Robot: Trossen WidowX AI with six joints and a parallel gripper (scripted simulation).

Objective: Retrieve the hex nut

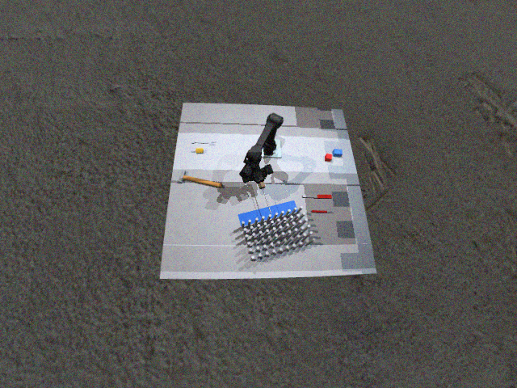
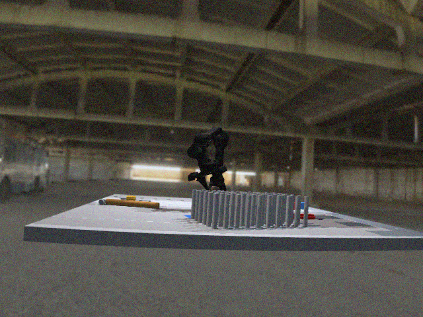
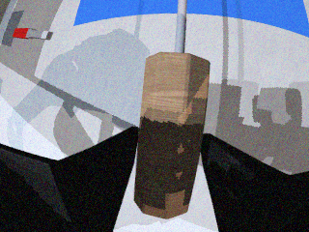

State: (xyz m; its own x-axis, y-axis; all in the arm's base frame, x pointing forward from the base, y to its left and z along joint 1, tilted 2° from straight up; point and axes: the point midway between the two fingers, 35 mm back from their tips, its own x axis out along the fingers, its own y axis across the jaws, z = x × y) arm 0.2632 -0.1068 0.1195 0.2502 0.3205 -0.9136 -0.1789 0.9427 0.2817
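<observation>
Now: the blue taped strip 180 mm ahead of my gripper tip, 100 mm below it and 40 mm to the left of it. The rest, counted from my gripper tip: wrench (380 mm behind, 360 mm to the right, 100 mm below); hook tool (100 mm ahead, 20 mm to the left); small yellow tool (390 mm to the right, 310 mm behind, 80 mm below).
</observation>
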